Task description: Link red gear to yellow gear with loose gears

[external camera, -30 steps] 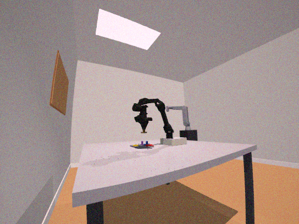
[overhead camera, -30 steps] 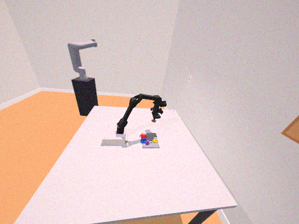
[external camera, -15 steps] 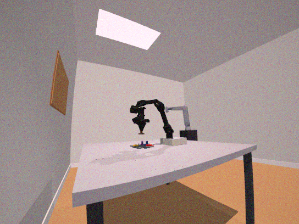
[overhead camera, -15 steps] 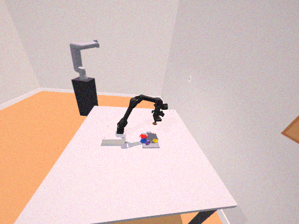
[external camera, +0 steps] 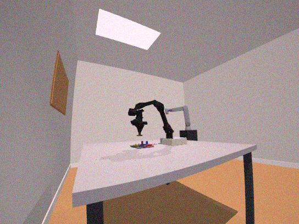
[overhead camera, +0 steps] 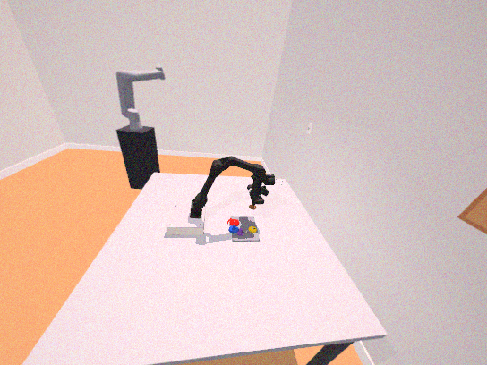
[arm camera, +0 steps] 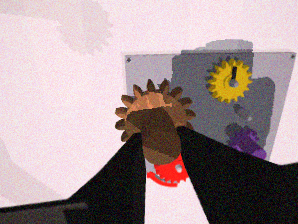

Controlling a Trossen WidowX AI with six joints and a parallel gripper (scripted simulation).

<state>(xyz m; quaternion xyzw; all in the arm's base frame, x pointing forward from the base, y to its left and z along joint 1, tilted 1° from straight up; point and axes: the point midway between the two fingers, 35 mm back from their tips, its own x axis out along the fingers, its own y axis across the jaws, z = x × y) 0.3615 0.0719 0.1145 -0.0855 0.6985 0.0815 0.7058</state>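
Right now the purple gear is 14 cm to the right of my gripper tip, 12 cm below it and 7 cm behind it. The rest, counted from my gripper tip: yellow gear: 12 cm below, 10 cm to the right, 1 cm ahead; then brown gear: 1 cm below; then red gear: 12 cm below, 11 cm behind, 6 cm to the right.
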